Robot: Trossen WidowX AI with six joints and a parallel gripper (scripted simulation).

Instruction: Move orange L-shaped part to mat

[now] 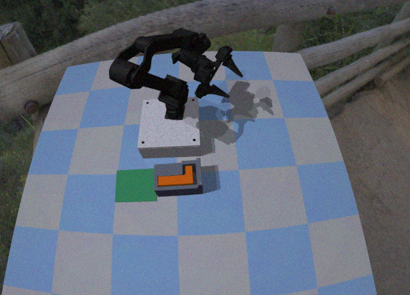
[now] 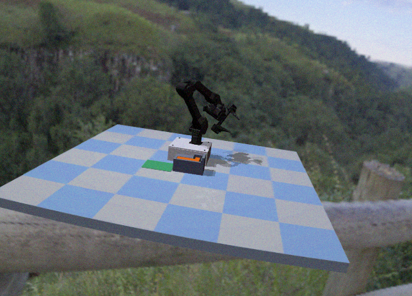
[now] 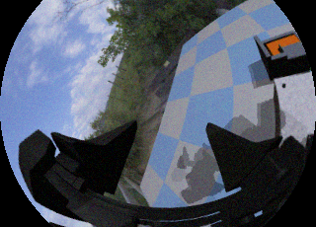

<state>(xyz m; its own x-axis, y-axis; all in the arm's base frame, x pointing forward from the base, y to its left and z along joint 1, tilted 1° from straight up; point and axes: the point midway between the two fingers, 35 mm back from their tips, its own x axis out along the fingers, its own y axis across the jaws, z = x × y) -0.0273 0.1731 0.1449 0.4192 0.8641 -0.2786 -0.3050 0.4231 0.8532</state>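
My gripper tip is 240 mm short of the orange L-shaped part, 150 mm to the left of it and 170 mm above it. The rest, counted from my gripper tip: green mat (280 mm ahead, 310 mm to the right, 230 mm below).
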